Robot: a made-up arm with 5 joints.
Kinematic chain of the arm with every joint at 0, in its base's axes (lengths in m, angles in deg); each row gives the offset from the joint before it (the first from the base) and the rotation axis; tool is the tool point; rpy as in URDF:
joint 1: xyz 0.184 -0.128 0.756 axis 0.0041 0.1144 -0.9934
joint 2: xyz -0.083 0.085 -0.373 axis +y
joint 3: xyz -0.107 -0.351 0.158 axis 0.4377 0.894 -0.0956
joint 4: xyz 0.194 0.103 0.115 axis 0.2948 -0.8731 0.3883
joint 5: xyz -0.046 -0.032 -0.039 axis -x
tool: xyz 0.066 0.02 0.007 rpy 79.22 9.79 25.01
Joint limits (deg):
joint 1: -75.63..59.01
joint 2: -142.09..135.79
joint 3: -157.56..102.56
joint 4: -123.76..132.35
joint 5: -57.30..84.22
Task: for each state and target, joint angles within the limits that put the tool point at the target. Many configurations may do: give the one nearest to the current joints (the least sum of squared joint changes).
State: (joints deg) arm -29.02 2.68 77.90 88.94 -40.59
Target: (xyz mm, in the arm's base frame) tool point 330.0 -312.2 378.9
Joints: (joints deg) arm -12.38 29.83 59.78 97.08 -54.71
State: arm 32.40 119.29 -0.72 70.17 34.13
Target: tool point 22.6 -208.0 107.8
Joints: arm 47.40 134.30 3.30 69.31 36.06
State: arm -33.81 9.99 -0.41 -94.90 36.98
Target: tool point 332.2 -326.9 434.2
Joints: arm -1.42 58.44 23.86 -100.49 36.08
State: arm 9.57 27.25 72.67 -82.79 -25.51
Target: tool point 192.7 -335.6 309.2
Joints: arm -2.45 80.12 64.67 -44.48 -11.77
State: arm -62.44 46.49 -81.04 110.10 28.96
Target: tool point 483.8 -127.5 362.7
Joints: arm -19.86 88.02 -25.25 113.38 30.79
